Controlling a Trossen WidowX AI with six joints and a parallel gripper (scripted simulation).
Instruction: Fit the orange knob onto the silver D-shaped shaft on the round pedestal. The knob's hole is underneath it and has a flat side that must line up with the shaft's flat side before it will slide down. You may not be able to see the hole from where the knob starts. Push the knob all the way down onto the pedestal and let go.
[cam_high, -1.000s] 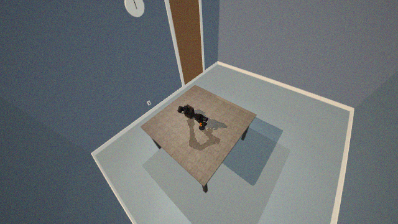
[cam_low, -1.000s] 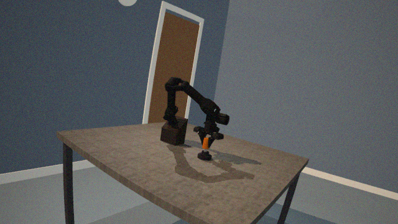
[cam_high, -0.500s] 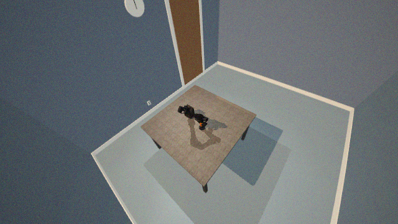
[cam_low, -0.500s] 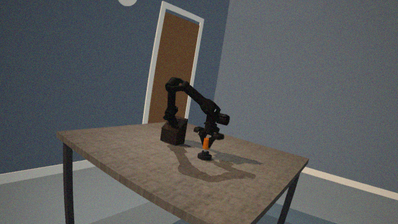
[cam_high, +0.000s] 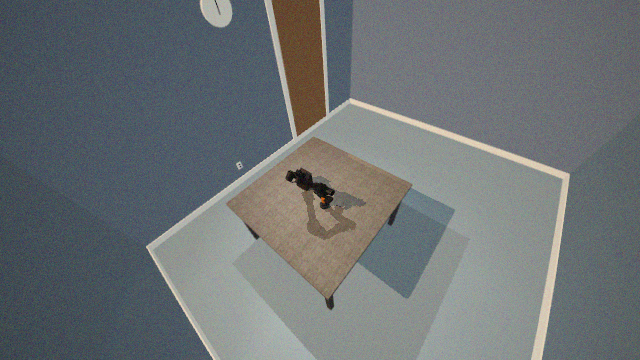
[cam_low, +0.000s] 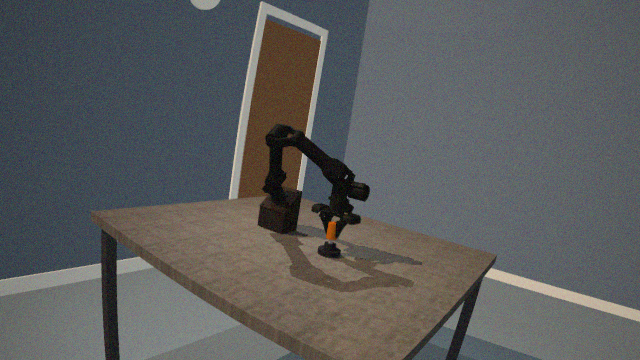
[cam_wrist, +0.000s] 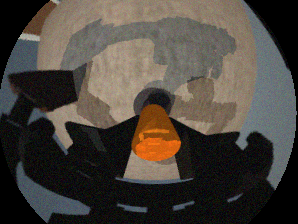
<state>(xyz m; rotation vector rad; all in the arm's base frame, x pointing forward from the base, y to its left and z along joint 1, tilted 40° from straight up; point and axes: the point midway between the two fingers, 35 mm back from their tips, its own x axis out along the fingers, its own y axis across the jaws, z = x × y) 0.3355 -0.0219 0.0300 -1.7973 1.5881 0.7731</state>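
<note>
The orange knob is 30 mm above my gripper tip. From my gripper tip the other things lie so: dark round pedestal 40 mm below.
</note>
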